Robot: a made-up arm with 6 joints. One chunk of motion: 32 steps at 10 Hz.
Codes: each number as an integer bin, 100 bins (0 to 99) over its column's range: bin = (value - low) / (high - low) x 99, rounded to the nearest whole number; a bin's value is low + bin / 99 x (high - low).
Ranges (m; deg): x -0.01..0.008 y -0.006..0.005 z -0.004..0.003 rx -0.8..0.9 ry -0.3..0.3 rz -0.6..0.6
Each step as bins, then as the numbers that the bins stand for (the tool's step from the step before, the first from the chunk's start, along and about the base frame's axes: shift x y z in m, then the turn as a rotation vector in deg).
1 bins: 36 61 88 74 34 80
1 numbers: -0.00345 0.00078 0.00222 0.471 -0.094 0.370
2 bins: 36 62 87 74 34 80
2 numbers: -0.00345 0.00089 0.00215 0.471 -0.094 0.370
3 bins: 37 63 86 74 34 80
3 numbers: -0.00327 0.00100 0.00208 0.471 -0.094 0.370
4 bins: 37 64 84 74 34 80
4 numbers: -0.00327 0.00111 0.00194 0.471 -0.094 0.370
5 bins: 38 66 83 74 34 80
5 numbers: -0.00309 0.00133 0.00187 0.471 -0.094 0.370
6 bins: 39 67 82 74 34 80
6 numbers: -0.00291 0.00144 0.00180 0.471 -0.094 0.370
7 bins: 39 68 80 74 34 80
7 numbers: -0.00291 0.00156 0.00166 0.471 -0.094 0.370
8 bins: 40 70 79 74 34 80
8 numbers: -0.00273 0.00178 0.00159 0.471 -0.094 0.370
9 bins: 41 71 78 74 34 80
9 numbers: -0.00255 0.00189 0.00152 0.471 -0.094 0.370
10 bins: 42 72 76 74 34 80
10 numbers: -0.00236 0.00200 0.00137 0.471 -0.094 0.370
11 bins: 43 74 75 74 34 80
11 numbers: -0.00218 0.00222 0.00130 0.471 -0.094 0.370
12 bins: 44 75 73 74 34 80
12 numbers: -0.00200 0.00233 0.00116 0.471 -0.094 0.370
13 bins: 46 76 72 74 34 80
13 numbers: -0.00164 0.00244 0.00109 0.471 -0.094 0.370
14 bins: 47 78 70 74 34 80
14 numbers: -0.00145 0.00267 0.00095 0.471 -0.094 0.370
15 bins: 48 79 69 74 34 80
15 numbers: -0.00127 0.00278 0.00088 0.471 -0.094 0.370
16 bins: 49 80 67 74 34 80
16 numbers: -0.00109 0.00289 0.00074 0.471 -0.094 0.370
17 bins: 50 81 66 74 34 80
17 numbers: -0.00091 0.00300 0.00067 0.471 -0.094 0.370
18 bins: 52 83 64 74 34 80
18 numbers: -0.00055 0.00322 0.00053 0.471 -0.094 0.370
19 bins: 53 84 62 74 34 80
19 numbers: -0.00036 0.00333 0.00038 0.471 -0.094 0.370
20 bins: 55 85 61 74 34 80
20 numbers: 0.00000 0.00344 0.00031 0.471 -0.094 0.370
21 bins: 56 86 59 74 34 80
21 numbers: 0.00018 0.00356 0.00017 0.471 -0.094 0.370
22 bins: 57 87 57 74 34 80
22 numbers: 0.00036 0.00367 0.00003 0.471 -0.094 0.370
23 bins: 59 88 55 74 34 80
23 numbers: 0.00073 0.00378 -0.00011 0.471 -0.094 0.370
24 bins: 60 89 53 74 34 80
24 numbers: 0.00091 0.00389 -0.00025 0.471 -0.094 0.370
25 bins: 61 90 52 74 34 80
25 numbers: 0.00109 0.00400 -0.00032 0.471 -0.094 0.370
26 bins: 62 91 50 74 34 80
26 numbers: 0.00127 0.00411 -0.00046 0.471 -0.094 0.370
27 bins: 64 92 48 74 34 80
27 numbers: 0.00164 0.00422 -0.00061 0.471 -0.094 0.370
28 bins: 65 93 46 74 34 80
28 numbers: 0.00182 0.00433 -0.00075 0.471 -0.094 0.370
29 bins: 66 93 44 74 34 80
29 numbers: 0.00200 0.00433 -0.00089 0.471 -0.094 0.370
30 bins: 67 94 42 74 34 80
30 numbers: 0.00218 0.00444 -0.00103 0.471 -0.094 0.370
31 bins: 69 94 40 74 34 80
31 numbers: 0.00255 0.00444 -0.00117 0.471 -0.094 0.370
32 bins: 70 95 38 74 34 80
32 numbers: 0.00273 0.00456 -0.00131 0.471 -0.094 0.370
